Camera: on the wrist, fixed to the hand. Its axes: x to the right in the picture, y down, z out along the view.
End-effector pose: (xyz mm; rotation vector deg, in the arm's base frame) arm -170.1 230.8 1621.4 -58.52 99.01 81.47
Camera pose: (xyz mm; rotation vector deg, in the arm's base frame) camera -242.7 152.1 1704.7 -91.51 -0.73 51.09
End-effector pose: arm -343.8 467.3 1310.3 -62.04 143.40 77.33
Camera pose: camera -361.8 443.3 1442.6 -105.02 29.73 78.70
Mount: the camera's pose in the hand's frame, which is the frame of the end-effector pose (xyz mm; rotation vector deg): -26.1 94.5 -93.8 -32.30 -23.14 -85.29
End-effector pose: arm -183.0 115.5 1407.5 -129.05 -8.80 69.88
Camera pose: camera -138.4 -12.3 1416.3 -80.86 -117.59 39.96
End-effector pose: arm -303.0 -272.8 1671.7 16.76 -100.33 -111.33
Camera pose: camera -215.0 -345.1 1745.4 -44.90 33.95 121.56
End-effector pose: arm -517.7 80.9 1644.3 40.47 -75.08 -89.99
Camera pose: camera -398.0 67.0 1706.6 -52.93 16.10 155.64
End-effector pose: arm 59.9 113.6 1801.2 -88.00 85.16 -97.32
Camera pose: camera -47.3 142.3 1723.1 134.84 -17.28 48.12
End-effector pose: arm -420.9 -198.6 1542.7 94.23 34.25 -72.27
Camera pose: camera -309.7 -152.3 1605.1 13.56 105.56 -116.44
